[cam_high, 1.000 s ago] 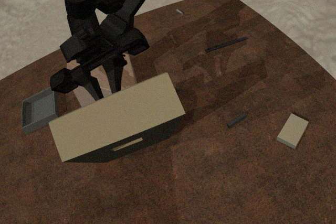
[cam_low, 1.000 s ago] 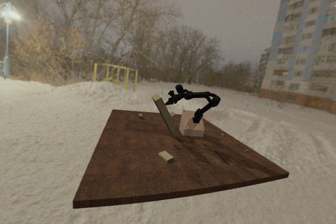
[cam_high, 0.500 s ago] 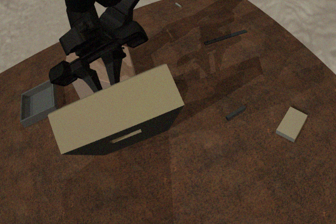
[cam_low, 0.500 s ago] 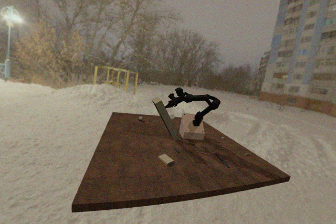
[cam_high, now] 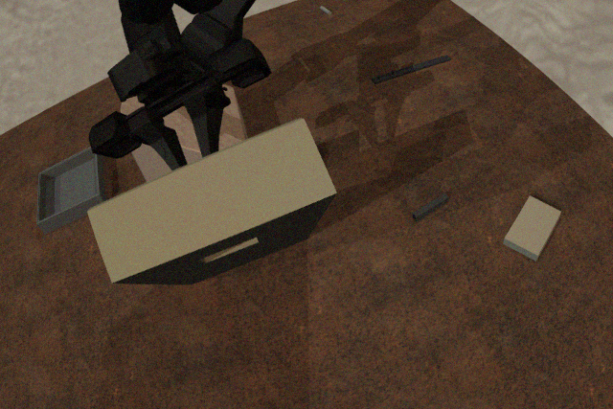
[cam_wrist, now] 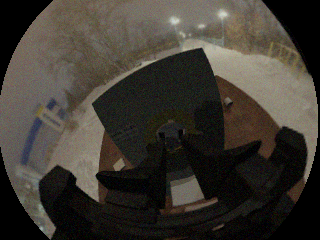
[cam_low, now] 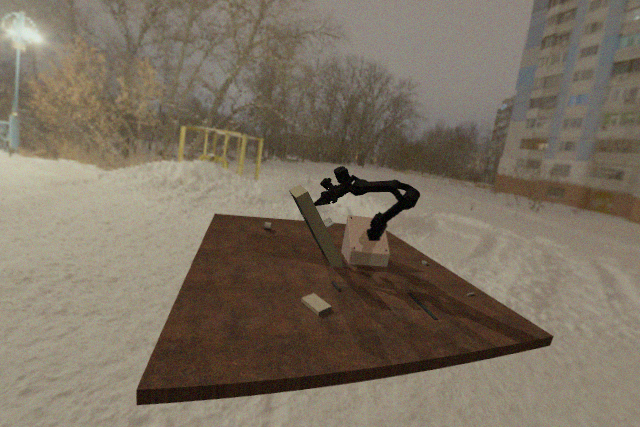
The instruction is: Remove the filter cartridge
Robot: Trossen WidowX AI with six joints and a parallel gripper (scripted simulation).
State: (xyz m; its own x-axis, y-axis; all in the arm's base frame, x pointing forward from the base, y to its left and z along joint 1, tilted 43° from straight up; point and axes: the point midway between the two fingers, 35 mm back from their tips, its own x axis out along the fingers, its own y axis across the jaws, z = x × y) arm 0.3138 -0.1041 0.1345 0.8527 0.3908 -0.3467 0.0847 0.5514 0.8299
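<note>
The round filter cartridge lies 2 cm ahead of my gripper tip and 1 cm below it. From my gripper tip the other things lie so: beige block 38 cm to the left, 26 cm below, 3 cm ahead; short dark bar 26 cm to the left, 26 cm below, 8 cm behind; service panel 9 cm below, 3 cm behind.
</note>
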